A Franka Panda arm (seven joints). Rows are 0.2 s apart.
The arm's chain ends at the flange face. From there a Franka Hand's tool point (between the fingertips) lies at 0.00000 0.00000 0.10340 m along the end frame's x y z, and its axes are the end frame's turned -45 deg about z.
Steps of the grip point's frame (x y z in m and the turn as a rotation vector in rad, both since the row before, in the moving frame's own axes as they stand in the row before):
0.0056, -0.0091, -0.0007, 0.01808, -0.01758, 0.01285
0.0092, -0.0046, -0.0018, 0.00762, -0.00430, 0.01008
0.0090, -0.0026, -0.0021, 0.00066, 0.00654, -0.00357
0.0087, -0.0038, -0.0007, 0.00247, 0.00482, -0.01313
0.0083, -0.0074, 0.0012, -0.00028, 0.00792, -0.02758
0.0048, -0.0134, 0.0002, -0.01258, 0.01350, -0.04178
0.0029, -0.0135, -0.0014, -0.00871, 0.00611, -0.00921
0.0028, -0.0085, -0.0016, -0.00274, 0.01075, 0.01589
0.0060, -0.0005, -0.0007, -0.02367, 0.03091, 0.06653
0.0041, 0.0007, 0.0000, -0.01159, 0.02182, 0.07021
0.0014, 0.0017, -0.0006, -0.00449, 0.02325, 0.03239
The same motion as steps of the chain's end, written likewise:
0.0001, -0.0103, -0.0007, 0.00035, -0.02522, 0.01285
0.0041, -0.0095, -0.0018, 0.00235, -0.00843, 0.01008
0.0041, -0.0077, -0.0021, 0.00509, 0.00416, -0.00357
0.0033, -0.0083, -0.0007, 0.00515, 0.00166, -0.01313
0.0000, -0.0105, 0.0012, 0.00540, 0.00580, -0.02758
-0.0080, -0.0128, 0.0002, 0.00065, 0.01844, -0.04178
-0.0086, -0.0118, -0.0014, -0.00184, 0.01048, -0.00921
-0.0050, -0.0074, -0.0016, 0.00566, 0.00954, 0.01589
-0.0001, -0.0042, -0.0006, 0.00512, 0.03859, 0.06653
0.0009, -0.0017, 0.0000, 0.00723, 0.02362, 0.07021
0.0001, 0.0016, -0.0006, 0.01327, 0.01962, 0.03239

